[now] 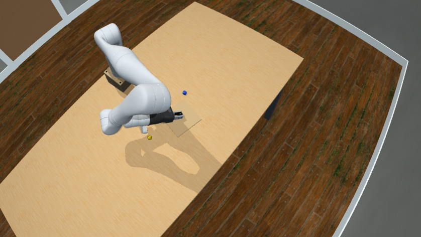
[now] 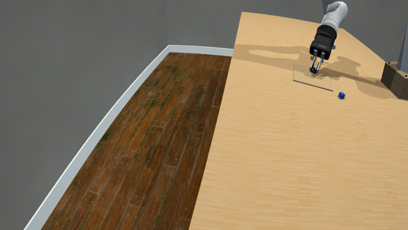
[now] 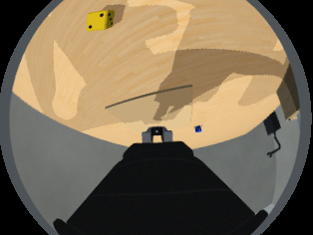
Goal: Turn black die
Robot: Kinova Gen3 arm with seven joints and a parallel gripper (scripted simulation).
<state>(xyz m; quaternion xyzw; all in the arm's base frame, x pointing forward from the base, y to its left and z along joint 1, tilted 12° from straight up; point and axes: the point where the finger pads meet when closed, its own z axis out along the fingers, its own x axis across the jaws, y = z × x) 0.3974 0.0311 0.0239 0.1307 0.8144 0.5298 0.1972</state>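
My hand is 30 mm above the tan mat and 10 mm to the right of it. The rest, counted from my hand: black die (10 mm to the left, 10 mm below); blue die (120 mm to the left, 80 mm behind, 30 mm below); yellow die (160 mm to the right, 40 mm behind, 30 mm below).
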